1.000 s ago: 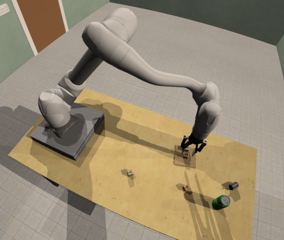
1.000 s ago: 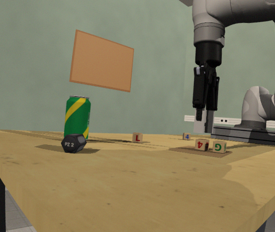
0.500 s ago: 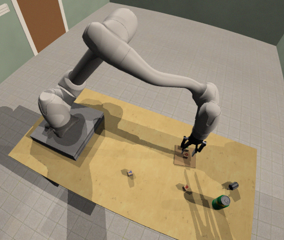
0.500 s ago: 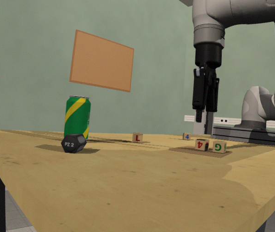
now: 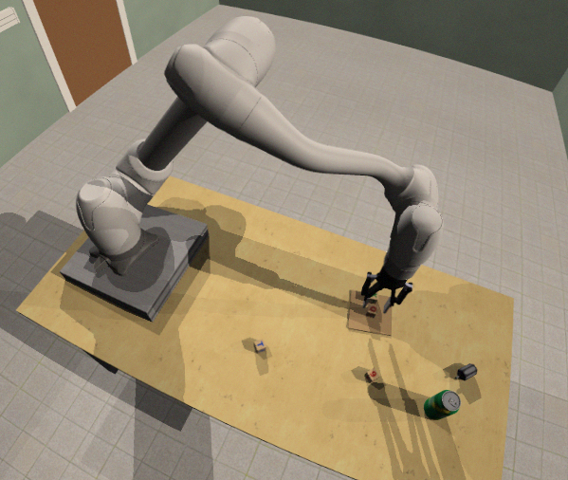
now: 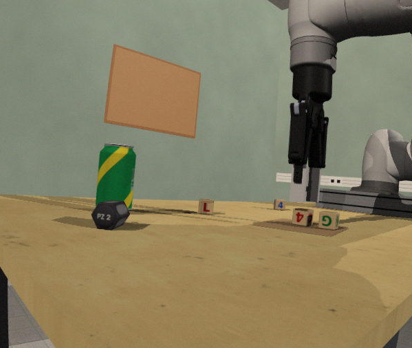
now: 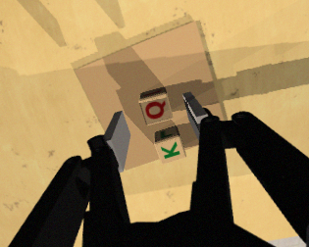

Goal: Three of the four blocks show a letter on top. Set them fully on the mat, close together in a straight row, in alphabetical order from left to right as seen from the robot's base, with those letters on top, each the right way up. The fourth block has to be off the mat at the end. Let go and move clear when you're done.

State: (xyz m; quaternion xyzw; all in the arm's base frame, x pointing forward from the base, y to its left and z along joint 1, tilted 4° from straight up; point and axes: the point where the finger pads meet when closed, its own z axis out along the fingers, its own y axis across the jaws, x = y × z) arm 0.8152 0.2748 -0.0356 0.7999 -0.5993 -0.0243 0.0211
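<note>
Right now my hand is 8 cm above the brown mat. The rest, counted from my hand: yellow can (30 cm ahead, 18 cm to the right, 2 cm below); T block (29 cm to the right, 24 cm behind, 6 cm below).
</note>
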